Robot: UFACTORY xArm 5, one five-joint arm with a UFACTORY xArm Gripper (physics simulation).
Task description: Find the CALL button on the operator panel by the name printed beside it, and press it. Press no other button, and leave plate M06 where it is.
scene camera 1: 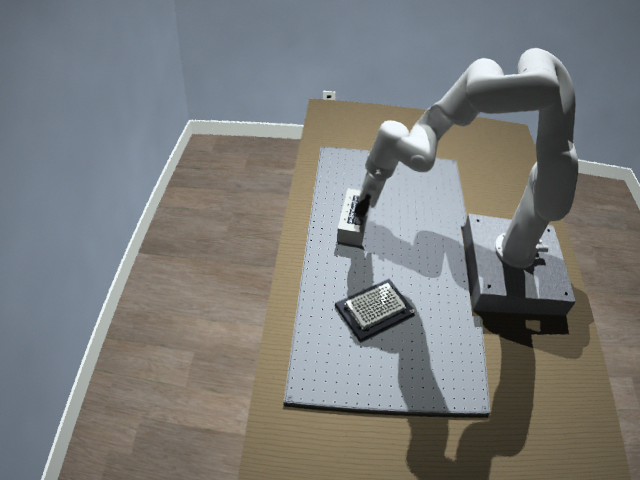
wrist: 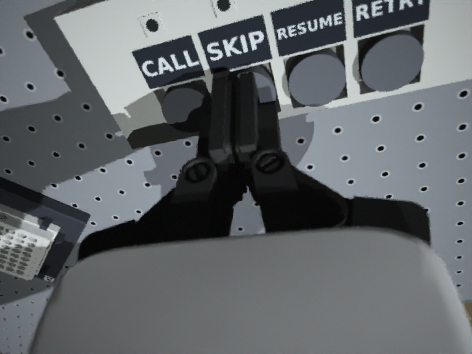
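Pixels of known places: gripper, between the fingertips: [scene camera 1: 359, 212] [wrist: 241, 101]; arm's base, origin of its link: [scene camera 1: 514, 251].
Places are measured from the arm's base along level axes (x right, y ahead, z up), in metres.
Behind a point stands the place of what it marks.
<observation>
The white operator panel [scene camera 1: 350, 236] {z -0.029, x 0.079, y 0.460 m} [wrist: 96, 64] {z -0.006, x 0.088, y 0.473 m} stands on the perforated board. In the wrist view its labels read CALL, SKIP, RESUME and RETRY, the last cut by the frame edge. The round CALL button [wrist: 183, 104] {z -0.003, x 0.113, y 0.441 m} is dark, in shadow, below its label [wrist: 169, 65] {z -0.005, x 0.117, y 0.458 m}. My gripper [scene camera 1: 360, 212] {z 0.004, x 0.139, y 0.433 m} [wrist: 241, 101] {z 0.004, x 0.139, y 0.433 m} is shut and empty. In the wrist view its tips overlap the SKIP button [wrist: 263, 82] {z -0.003, x 0.150, y 0.434 m}, right of the CALL button, and hide part of it. I cannot tell how high the tips are. Plate M06 [scene camera 1: 376, 304] {z -0.032, x -0.144, y 0.410 m} [wrist: 21, 250] {z -0.032, x -0.114, y 0.376 m} lies in a dark holder, apart from the gripper.
The perforated board [scene camera 1: 330, 372] {z -0.058, x -0.317, y 0.528 m} [wrist: 400, 145] {z -0.058, x 0.201, y 0.325 m} lies on the wooden table [scene camera 1: 268, 372] {z -0.071, x -0.311, y 0.671 m}. The dark holder [scene camera 1: 362, 333] {z -0.047, x -0.218, y 0.449 m} [wrist: 74, 222] {z -0.047, x -0.059, y 0.373 m} is nearer the front of the board than the panel. The arm's base block [scene camera 1: 547, 289] {z -0.002, x -0.135, y -0.063 m} stands at the right. Arm shadows cross the board.
</observation>
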